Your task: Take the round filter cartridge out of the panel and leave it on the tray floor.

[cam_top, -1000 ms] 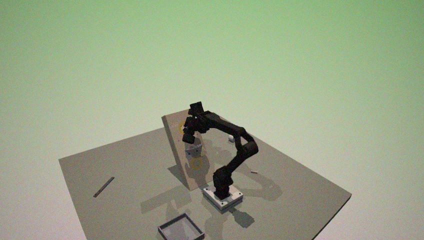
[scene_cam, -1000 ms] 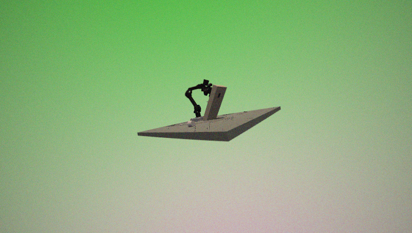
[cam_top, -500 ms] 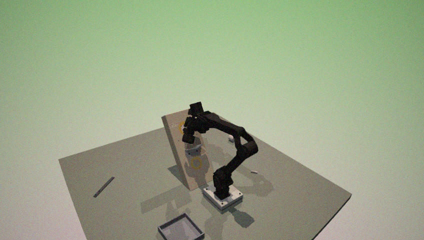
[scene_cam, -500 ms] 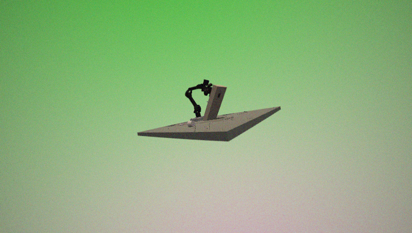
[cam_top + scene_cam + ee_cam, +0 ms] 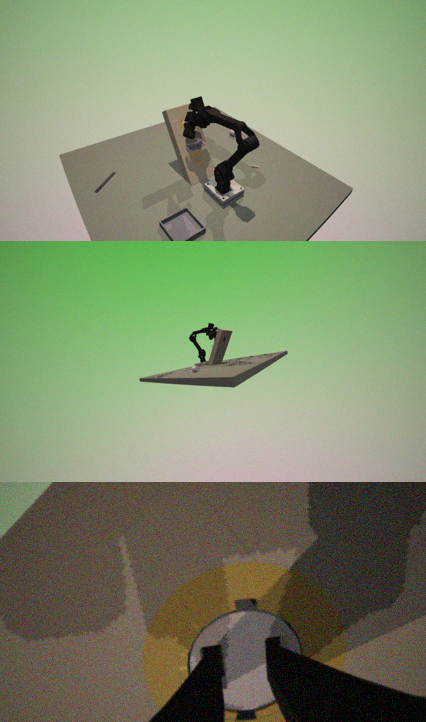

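Now: the round white filter cartridge 10 mm below my gripper tip and 10 mm ahead of it. From my gripper tip the other things lie so: grey tray (410 mm behind, 270 mm to the left, 260 mm below).
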